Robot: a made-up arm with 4 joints. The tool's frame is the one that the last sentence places.
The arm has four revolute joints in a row. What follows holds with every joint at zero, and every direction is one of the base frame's.
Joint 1 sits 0.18 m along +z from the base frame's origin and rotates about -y.
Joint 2 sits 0.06 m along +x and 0.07 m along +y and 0.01 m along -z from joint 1 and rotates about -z.
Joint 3 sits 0.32 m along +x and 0.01 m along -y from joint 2 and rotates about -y.
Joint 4 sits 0.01 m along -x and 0.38 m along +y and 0.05 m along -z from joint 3 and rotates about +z.
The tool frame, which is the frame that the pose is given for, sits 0.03 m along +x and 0.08 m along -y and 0.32 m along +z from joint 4; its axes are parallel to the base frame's.
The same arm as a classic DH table. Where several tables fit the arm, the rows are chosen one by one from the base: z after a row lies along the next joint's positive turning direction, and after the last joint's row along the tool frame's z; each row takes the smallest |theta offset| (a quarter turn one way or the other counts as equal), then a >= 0, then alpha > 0; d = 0 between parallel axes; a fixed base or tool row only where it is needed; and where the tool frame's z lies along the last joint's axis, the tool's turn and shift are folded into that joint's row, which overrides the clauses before.
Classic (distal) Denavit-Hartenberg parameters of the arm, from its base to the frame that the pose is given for. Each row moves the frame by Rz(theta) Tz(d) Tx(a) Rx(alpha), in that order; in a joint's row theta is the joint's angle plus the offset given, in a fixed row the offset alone. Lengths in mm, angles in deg.
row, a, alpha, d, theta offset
base (fixed), 0.0, 90.00, 180.0, 0.00
joint 1, 60.0, 90.00, -70.0, 0.00
joint 2, 320.0, -90.00, 10.0, 0.00
joint 3, -10.0, -90.00, -370.0, 0.00
joint 4, 85.4, 0.00, 0.0, -69.44
tool (fixed), 0.0, 0.00, 270.0, 69.44

